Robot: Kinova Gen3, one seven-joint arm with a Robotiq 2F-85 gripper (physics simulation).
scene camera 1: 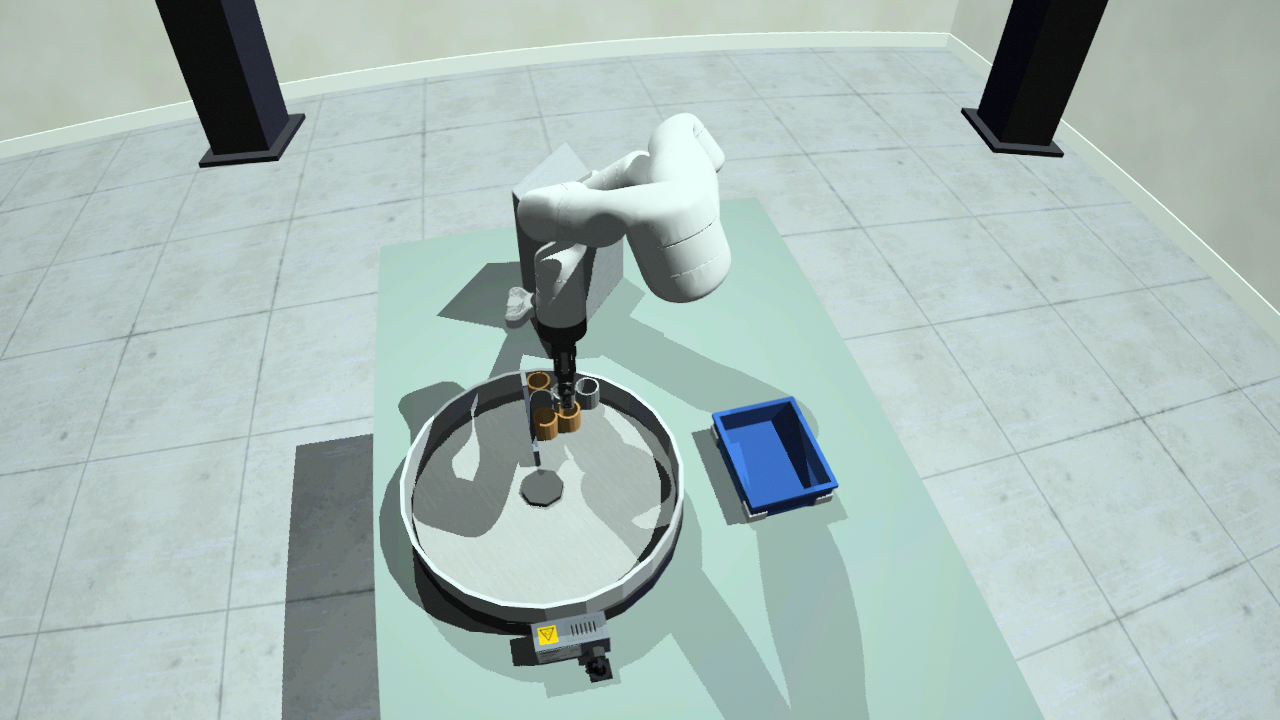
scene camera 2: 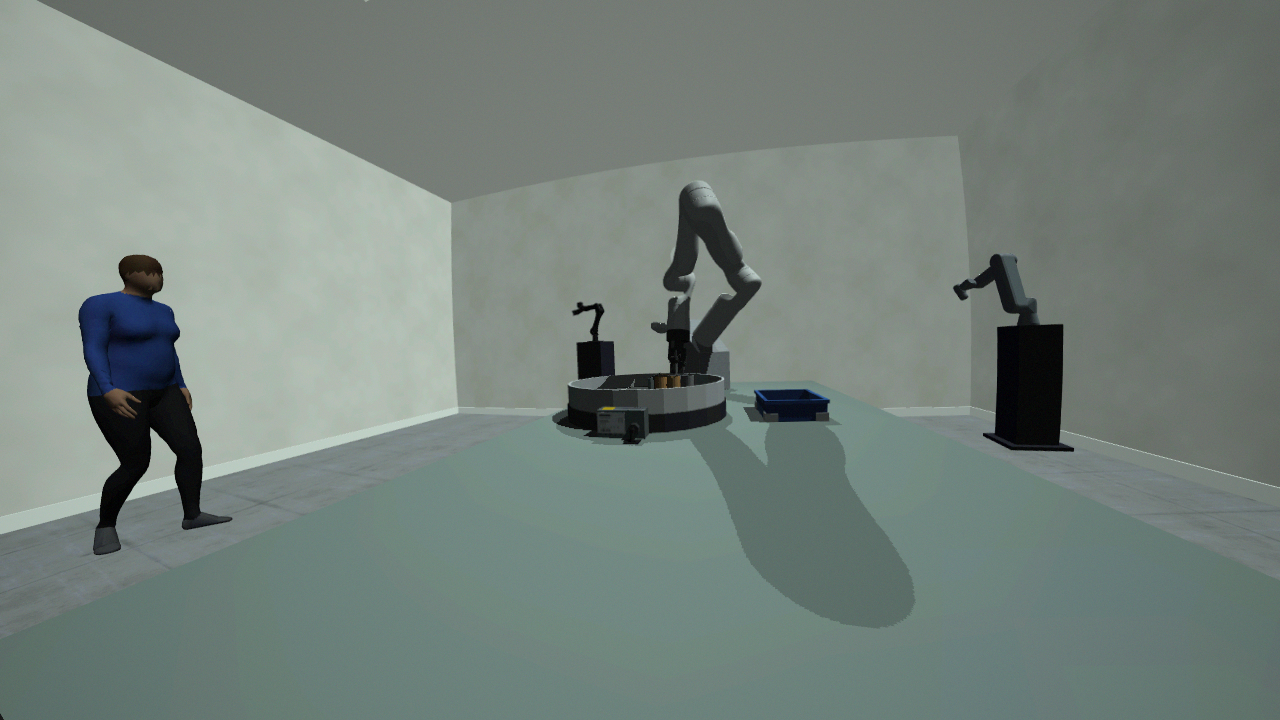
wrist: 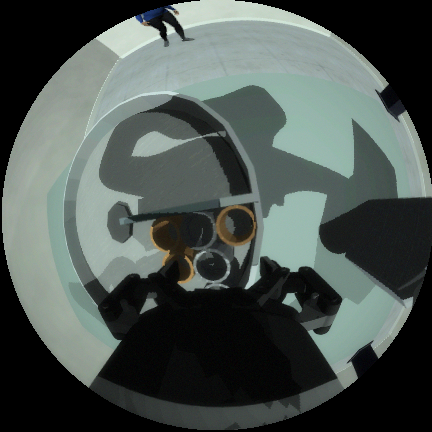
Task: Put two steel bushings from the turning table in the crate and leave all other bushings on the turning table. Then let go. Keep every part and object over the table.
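Places are measured from the arm's base along level axes (x ahead, y left, z up), in centimetres.
Pixels of known places: gripper, fingertip midpoint: (scene camera 1: 566, 389) (scene camera 2: 677, 376) (wrist: 218, 267); arm's base at its link origin: (scene camera 2: 702, 338).
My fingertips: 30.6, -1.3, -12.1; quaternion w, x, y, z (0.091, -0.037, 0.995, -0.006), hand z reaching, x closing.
Ahead of a thing's pixels: the offset from my fingertips to its top centre, as dx, dy, dz. "spot": to the spot under its first point.
The turning table (scene camera 1: 537, 555) (scene camera 2: 644, 398) (wrist: 92, 175) holds three steel and three copper-coloured bushings, upright and close together. One steel bushing {-0.1, +3.5, +0.6} (scene camera 1: 587, 402) stands at the right of the group; another {+2.2, -3.9, +0.6} (scene camera 1: 540, 407) (wrist: 214, 235) is beside the divider; the middle one {+0.7, -0.3, +0.6} (wrist: 229, 267) is partly hidden by my gripper in scene view 1. Copper bushings {+5.9, -3.2, +0.6} (scene camera 1: 546, 427) {+4.5, +0.4, +0.6} (scene camera 1: 570, 421) (wrist: 157, 235) stand inward, another {-1.6, -4.6, +0.6} (scene camera 1: 537, 386) (wrist: 223, 227) by the rim. My gripper (scene camera 1: 565, 400) (scene camera 2: 677, 369) (wrist: 218, 267) is open and empty, low at the middle steel bushing. The blue crate {+10.6, +33.2, -3.5} (scene camera 1: 760, 456) (scene camera 2: 791, 411) is empty.
A thin divider {spot: +5.1, -5.8, +0.9} (scene camera 1: 528, 411) (wrist: 180, 206) runs from hub to rim beside the bushings. The raised rim surrounds them. A grey drive box {spot: +40.6, +1.1, -2.7} (scene camera 1: 572, 635) (scene camera 2: 621, 420) sits at the turning table's front. A person (scene camera 2: 134, 358) stands left of the table.
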